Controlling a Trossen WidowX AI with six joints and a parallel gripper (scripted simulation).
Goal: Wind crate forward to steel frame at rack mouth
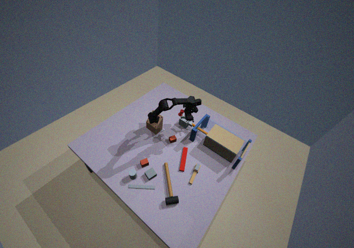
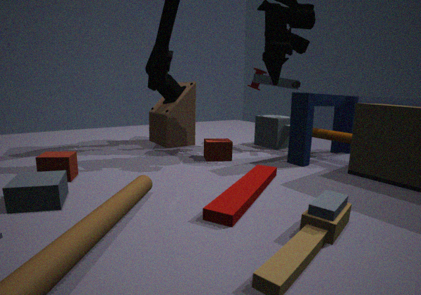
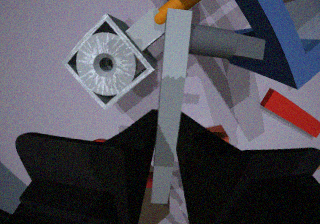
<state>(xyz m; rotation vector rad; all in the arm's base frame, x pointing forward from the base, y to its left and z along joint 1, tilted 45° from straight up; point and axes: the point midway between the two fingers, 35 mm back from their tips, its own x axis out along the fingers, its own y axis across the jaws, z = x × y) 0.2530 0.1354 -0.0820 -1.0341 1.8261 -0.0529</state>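
My gripper tip is now 60 mm past the red knob and 20 mm below it. The rest, counted from my gripper tip: blue front frame: 120 mm ahead, 50 mm to the left, 70 mm below; grey winch: 50 mm behind, 70 mm to the left, 150 mm below; winch handle: 10 mm behind, 10 mm above.
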